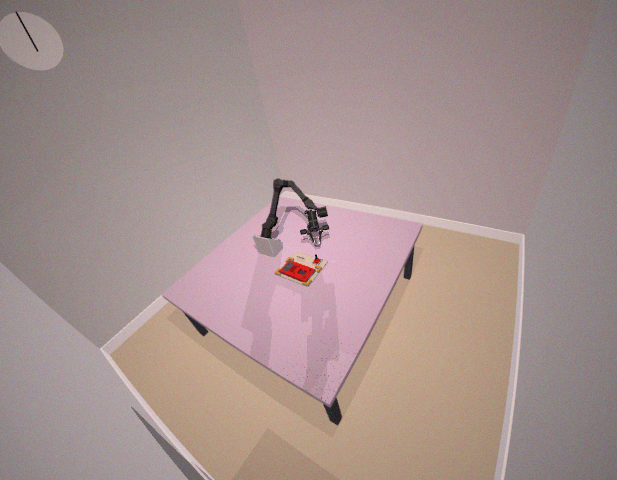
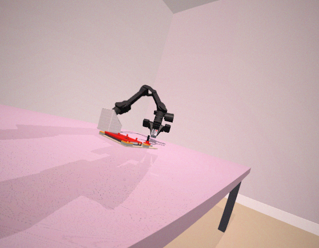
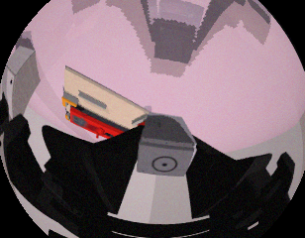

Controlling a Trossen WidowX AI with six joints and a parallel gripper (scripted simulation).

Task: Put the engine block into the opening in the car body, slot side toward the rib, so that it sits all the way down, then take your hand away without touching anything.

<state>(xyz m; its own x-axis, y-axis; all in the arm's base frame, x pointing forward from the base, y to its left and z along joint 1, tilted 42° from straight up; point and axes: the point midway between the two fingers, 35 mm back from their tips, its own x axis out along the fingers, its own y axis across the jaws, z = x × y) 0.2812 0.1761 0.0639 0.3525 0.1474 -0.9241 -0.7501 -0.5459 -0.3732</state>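
My gripper tip is 10 mm below the engine block and 10 mm past it.
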